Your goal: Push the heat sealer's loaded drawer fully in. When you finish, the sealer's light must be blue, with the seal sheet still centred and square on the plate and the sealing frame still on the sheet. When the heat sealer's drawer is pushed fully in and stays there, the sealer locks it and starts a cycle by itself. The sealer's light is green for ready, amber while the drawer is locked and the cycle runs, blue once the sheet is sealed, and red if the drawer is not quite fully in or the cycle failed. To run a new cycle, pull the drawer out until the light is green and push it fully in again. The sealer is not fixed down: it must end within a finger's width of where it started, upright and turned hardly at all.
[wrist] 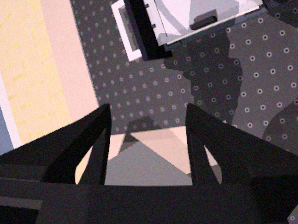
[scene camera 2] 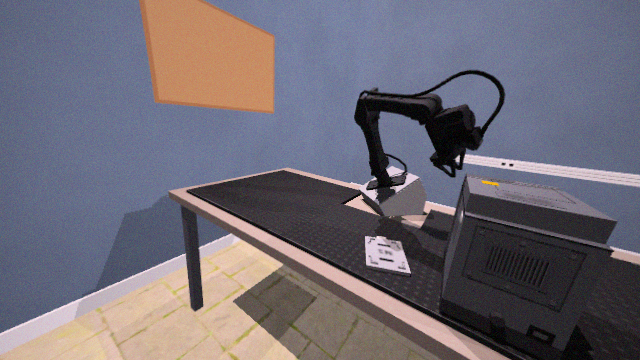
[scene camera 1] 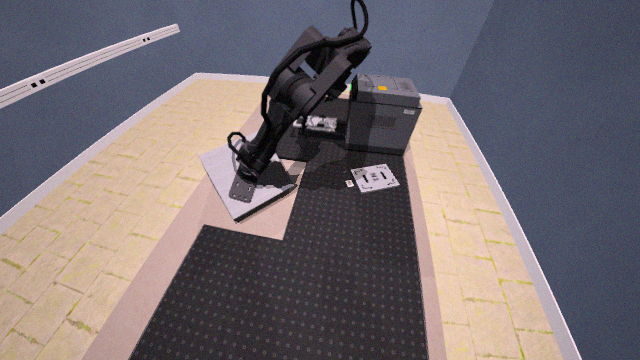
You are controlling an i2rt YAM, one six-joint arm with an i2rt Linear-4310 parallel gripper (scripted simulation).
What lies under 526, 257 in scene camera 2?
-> A grey heat sealer.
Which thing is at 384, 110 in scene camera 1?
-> A grey heat sealer.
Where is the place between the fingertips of the gripper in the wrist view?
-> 148, 113
